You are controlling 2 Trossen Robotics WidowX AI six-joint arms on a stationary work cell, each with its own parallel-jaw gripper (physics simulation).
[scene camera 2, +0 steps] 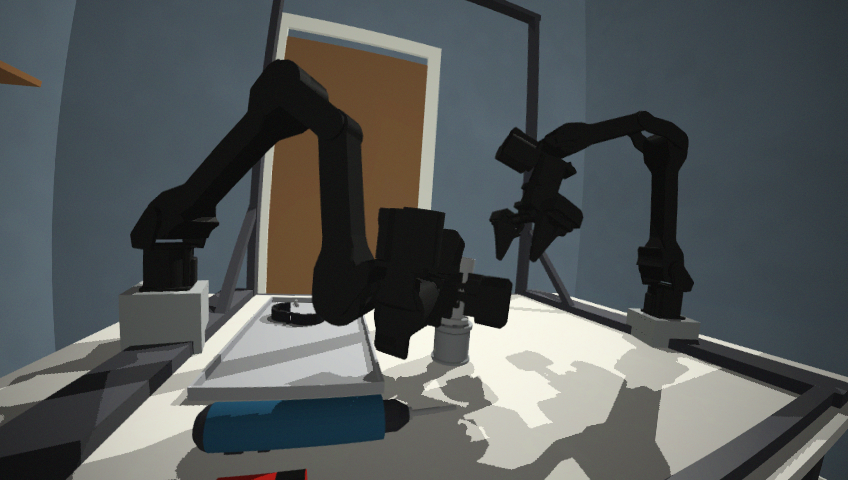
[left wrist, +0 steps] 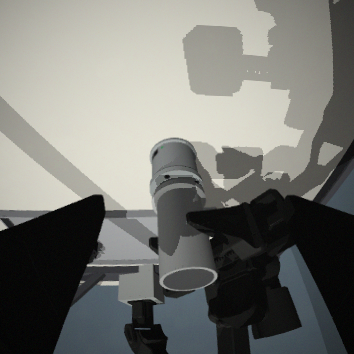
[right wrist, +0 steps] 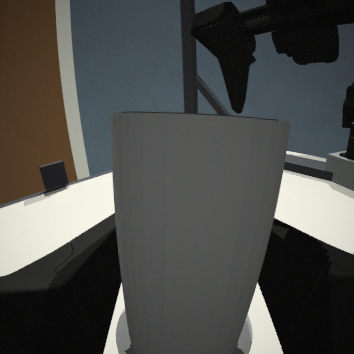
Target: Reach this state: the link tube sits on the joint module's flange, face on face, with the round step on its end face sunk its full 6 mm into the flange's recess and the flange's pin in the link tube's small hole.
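Seen in the pictures: left gripper, fingertip midpoint: (scene camera 2: 513,260) (left wrist: 196,204) (right wrist: 293,110); right gripper, fingertip midpoint: (scene camera 2: 458,283) (left wrist: 166,230) (right wrist: 186,216); left arm's base at its link origin: (scene camera 2: 662,314); right arm's base at its link origin: (scene camera 2: 169,286) (left wrist: 142,301).
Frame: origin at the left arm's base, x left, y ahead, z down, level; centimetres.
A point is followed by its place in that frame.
The grey link tube (scene camera 2: 467,266) {x 18.4, y 44.5, z -9.8 cm} (left wrist: 182,250) {x 14.8, y 43.8, z -9.2 cm} (right wrist: 195,200) {x 18.6, y 46.9, z -9.6 cm} stands roughly upright over the joint module (scene camera 2: 451,344) {x 19.0, y 46.0, z 2.2 cm} (left wrist: 174,159) {x 14.8, y 43.4, z 1.6 cm}, which stands on the table. Its lower end is at the module's flange; I cannot tell whether the faces touch, or whether the step is sunk in the recess. The pin and the small hole are hidden. My right gripper (scene camera 2: 460,292) {x 14.4, y 45.6, z -6.4 cm} (left wrist: 166,230) {x 14.4, y 45.6, z -6.4 cm} (right wrist: 186,216) {x 14.4, y 45.6, z -6.4 cm} is shut on the link tube from the side. My left gripper (scene camera 2: 517,258) {x 11.3, y 36.3, z -10.6 cm} is open and empty, raised above and behind the tube in the scene view.
A grey tray (scene camera 2: 285,390) {x 33.4, y 64.3, z 4.5 cm} with a black ring-shaped thing (scene camera 2: 295,315) {x 11.6, y 76.2, z 3.4 cm} lies left of the module. A blue-handled screwdriver (scene camera 2: 297,421) {x 40.6, y 58.5, z 2.2 cm} lies in front of the tray, its shaft pointing right. Part of a red thing (scene camera 2: 255,477) {x 46.6, y 58.1, z 2.3 cm} shows at the bottom edge. Dark frame posts (scene camera 2: 531,71) {x -40.6, y 23.0, z -75.4 cm} rise behind.
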